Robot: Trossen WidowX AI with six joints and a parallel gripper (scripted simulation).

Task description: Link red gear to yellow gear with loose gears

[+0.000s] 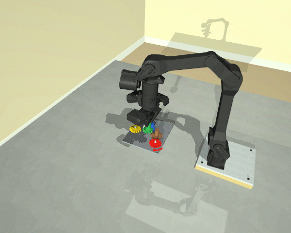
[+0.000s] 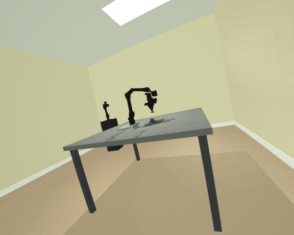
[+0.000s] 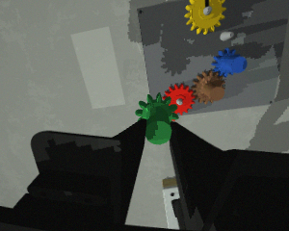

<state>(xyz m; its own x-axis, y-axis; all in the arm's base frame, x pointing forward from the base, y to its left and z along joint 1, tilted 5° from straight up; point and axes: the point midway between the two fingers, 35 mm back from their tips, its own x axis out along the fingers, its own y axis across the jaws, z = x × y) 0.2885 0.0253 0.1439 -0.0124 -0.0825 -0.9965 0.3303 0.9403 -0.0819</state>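
My gripper tip is 1 cm short of the blue gear, 11 cm to the left of it and 11 cm above it. Round my gripper tip: green gear 1 cm below; then red arrow 5 cm behind, 1 cm to the right, 13 cm below; then red gear 3 cm behind, 3 cm to the right, 12 cm below.
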